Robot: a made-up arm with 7 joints. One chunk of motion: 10 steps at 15 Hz.
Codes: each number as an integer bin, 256 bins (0 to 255) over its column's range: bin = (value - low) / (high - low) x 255, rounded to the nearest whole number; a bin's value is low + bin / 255 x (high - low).
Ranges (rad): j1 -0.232..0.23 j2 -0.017..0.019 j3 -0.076..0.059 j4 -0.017..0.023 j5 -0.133..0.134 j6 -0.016..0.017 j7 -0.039..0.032
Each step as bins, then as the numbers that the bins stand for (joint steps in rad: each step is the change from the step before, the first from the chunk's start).
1 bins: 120 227 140 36 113 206 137
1 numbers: -0.01459 0.01505 -0.00188 -0.01135 -0.01468 0.01066 -0.00085
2 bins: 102 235 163 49 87 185 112
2 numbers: -0.04720 0.01618 0.01029 -0.00931 -0.04191 0.00794 -0.00782
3 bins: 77 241 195 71 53 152 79
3 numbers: -0.09249 0.01702 0.02724 -0.00586 -0.07751 0.00367 -0.01700
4 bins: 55 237 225 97 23 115 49
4 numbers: -0.13235 0.01646 0.04312 -0.00178 -0.10892 -0.00112 -0.02536
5 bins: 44 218 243 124 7 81 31
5 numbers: -0.15228 0.01378 0.05265 0.00245 -0.12567 -0.00552 -0.03037
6 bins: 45 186 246 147 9 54 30
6 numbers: -0.15047 0.00926 0.05424 0.00606 -0.12358 -0.00901 -0.03065
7 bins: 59 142 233 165 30 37 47
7 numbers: -0.12511 0.00305 0.04735 0.00888 -0.10159 -0.01121 -0.02591
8 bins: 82 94 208 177 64 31 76
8 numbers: -0.08344 -0.00373 0.03412 0.01076 -0.06599 -0.01199 -0.01784
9 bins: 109 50 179 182 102 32 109
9 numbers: -0.03452 -0.00994 0.01876 0.01155 -0.02620 -0.01186 -0.00865
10 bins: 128 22 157 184 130 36 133
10 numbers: -0.00009 -0.01389 0.00712 0.01186 0.00312 -0.01134 -0.00197
